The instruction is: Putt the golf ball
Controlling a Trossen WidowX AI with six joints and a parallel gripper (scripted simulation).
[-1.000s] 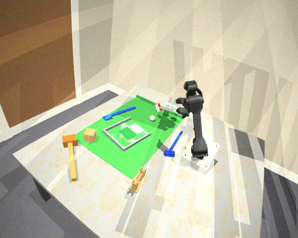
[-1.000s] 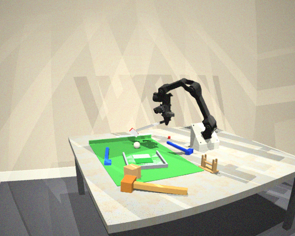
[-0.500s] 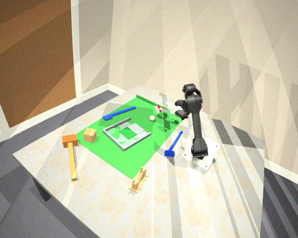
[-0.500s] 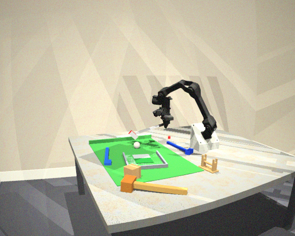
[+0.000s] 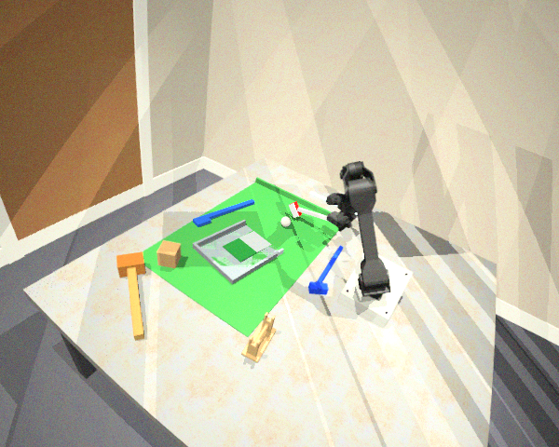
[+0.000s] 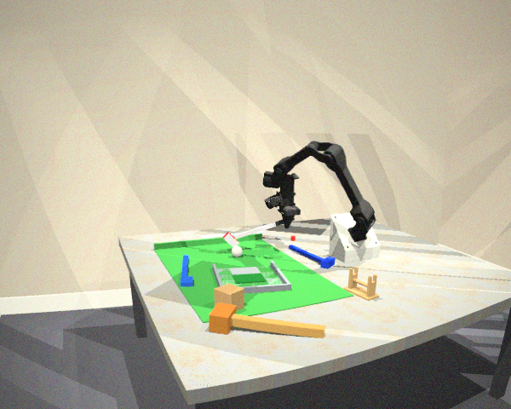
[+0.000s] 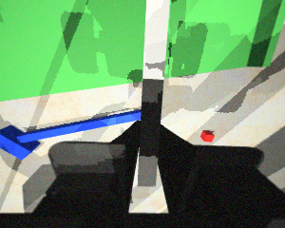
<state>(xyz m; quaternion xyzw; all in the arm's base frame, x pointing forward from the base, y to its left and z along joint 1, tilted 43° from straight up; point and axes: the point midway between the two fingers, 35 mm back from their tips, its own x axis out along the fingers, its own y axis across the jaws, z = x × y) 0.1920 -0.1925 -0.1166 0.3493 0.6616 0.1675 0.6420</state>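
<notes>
The blue putter is 3 cm behind my gripper tip, 14 cm to the left of it and 8 cm below it. From my gripper tip the other things lie so: tiny red cube (10 cm behind, 11 cm to the right, 8 cm below); red putter (11 cm ahead, 3 cm to the right); white golf ball (22 cm ahead, 1 cm to the left, 7 cm below).
</notes>
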